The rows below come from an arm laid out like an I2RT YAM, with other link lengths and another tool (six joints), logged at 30 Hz.
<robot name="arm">
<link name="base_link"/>
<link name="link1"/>
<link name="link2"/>
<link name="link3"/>
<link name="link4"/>
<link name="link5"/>
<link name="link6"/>
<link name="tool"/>
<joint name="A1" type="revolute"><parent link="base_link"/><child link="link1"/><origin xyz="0.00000 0.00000 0.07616" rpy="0.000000 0.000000 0.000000"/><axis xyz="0 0 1"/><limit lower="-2.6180" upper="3.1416"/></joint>
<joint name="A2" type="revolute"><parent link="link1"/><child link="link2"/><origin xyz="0.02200 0.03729 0.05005" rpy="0.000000 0.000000 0.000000"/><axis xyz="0 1 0"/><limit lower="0.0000" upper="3.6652"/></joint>
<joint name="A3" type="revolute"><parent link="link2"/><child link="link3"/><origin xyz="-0.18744 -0.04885 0.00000" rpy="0.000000 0.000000 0.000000"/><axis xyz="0 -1 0"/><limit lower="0.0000" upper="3.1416"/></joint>
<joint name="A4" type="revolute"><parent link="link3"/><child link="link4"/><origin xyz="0.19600 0.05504 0.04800" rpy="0.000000 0.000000 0.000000"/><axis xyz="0 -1 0"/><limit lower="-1.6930" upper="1.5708"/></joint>
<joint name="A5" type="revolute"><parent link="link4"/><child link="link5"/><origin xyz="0.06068 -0.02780 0.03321" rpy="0.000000 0.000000 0.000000"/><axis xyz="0 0 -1"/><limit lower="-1.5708" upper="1.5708"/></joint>
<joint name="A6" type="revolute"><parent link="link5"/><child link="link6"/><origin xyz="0.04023 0.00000 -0.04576" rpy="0.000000 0.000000 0.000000"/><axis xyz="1 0 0"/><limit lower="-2.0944" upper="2.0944"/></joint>
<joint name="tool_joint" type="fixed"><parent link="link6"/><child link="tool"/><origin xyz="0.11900 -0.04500 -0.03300" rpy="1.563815 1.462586 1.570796"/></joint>
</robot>
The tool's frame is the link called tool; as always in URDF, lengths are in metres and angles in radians.
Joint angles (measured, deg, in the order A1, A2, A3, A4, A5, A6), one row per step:
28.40 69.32 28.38 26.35 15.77 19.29
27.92 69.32 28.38 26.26 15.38 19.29
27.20 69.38 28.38 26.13 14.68 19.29
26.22 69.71 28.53 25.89 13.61 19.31
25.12 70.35 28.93 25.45 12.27 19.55
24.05 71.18 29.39 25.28 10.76 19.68
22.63 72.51 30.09 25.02 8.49 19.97
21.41 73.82 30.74 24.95 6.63 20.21
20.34 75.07 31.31 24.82 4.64 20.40
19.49 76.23 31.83 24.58 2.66 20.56
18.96 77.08 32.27 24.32 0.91 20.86
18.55 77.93 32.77 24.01 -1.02 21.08
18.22 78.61 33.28 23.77 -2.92 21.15
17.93 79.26 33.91 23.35 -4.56 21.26
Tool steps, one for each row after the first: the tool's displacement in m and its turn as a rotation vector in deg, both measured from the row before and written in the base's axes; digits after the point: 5 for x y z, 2 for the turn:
0.00065 -0.00157 -0.00042 0.04 0.13 -0.10
0.00092 -0.00205 -0.00095 0.07 0.25 -0.04
0.00145 -0.00233 -0.00189 0.08 0.50 0.05
0.00179 -0.00195 -0.00279 0.26 0.82 0.13
0.00227 -0.00117 -0.00254 0.28 0.69 0.34
0.00292 -0.00077 -0.00431 0.53 1.14 0.67
0.00277 -0.00088 -0.00381 0.47 0.95 0.48
0.00204 0.00006 -0.00423 0.48 1.03 0.76
0.00122 0.00106 -0.00441 0.46 1.09 0.96
0.00050 0.00225 -0.00329 0.62 0.91 1.01
0.00026 0.00339 -0.00305 0.63 0.91 1.32
0.00043 0.00374 -0.00171 0.59 0.63 1.41
0.00047 0.00327 -0.00132 0.54 0.65 1.19

